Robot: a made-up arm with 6 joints. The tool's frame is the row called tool.
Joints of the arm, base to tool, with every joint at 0 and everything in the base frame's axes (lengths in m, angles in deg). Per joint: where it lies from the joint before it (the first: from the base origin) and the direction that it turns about. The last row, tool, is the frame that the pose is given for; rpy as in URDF.
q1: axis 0 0 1 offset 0 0 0.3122
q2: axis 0 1 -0.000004 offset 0 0 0
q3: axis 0 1 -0.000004 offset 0.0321 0 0.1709
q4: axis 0 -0.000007 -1 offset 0.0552 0 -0.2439
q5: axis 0 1 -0.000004 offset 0 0 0
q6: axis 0 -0.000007 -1 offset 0.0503 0 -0.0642
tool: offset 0 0 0 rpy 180 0 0
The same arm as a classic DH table. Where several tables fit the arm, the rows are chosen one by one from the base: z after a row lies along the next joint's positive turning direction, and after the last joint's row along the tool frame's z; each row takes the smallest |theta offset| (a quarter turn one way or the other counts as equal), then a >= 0, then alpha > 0; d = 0 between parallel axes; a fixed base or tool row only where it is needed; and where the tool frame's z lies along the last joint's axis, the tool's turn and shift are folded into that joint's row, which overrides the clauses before.
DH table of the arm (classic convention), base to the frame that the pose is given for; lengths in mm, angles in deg. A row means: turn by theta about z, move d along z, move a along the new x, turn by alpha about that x. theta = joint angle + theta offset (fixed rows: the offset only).
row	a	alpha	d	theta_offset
q1	0	-90	312.2	0
q2	173.9	0	0	-79.36
q3	55.2	-90	0	79.36
q4	0	90	243.9	0
q5	50.3	-90	0	0
q6	0	0	64.2	0

